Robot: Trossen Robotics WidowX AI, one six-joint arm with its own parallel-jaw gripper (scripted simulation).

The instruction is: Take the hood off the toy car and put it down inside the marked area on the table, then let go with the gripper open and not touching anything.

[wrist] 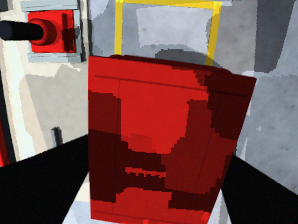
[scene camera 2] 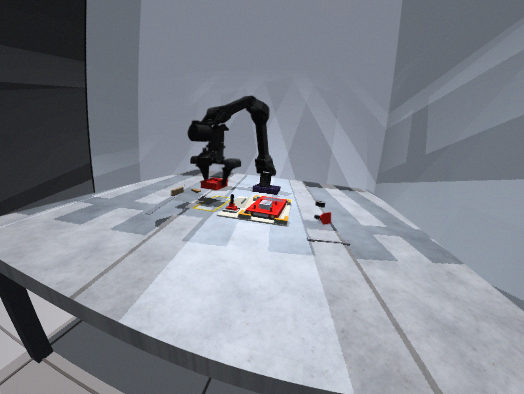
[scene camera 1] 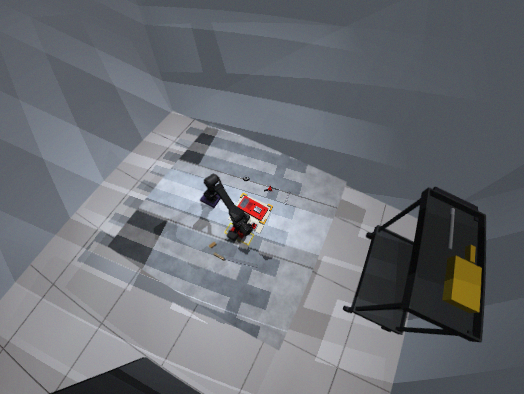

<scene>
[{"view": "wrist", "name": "gripper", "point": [158,149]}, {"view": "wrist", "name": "red hood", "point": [161,134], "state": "held by the gripper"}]
</scene>
